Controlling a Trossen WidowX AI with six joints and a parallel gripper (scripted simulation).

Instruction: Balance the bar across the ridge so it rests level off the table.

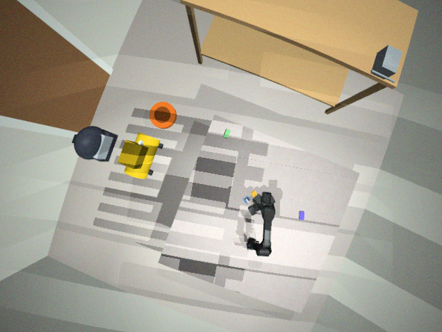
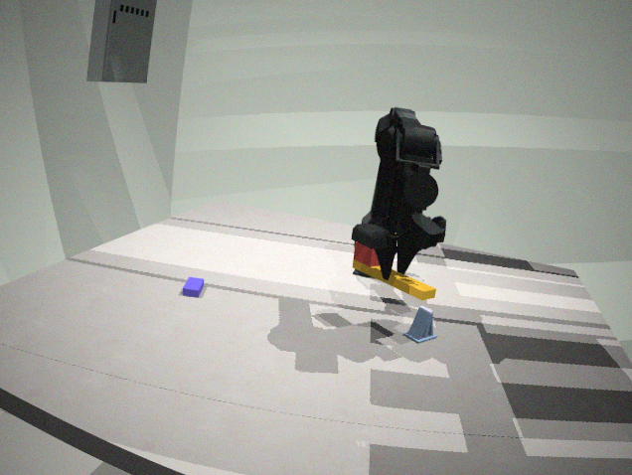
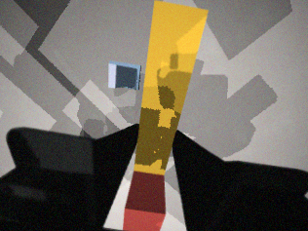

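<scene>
Now: the ridge 7 cm to the left of my gripper tip, 6 cm below it and 3 cm behind it. Round my gripper tip: small purple block 40 cm to the right, 11 cm below, 1 cm ahead; then small green block 40 cm to the left, 40 cm ahead, 11 cm below.
</scene>
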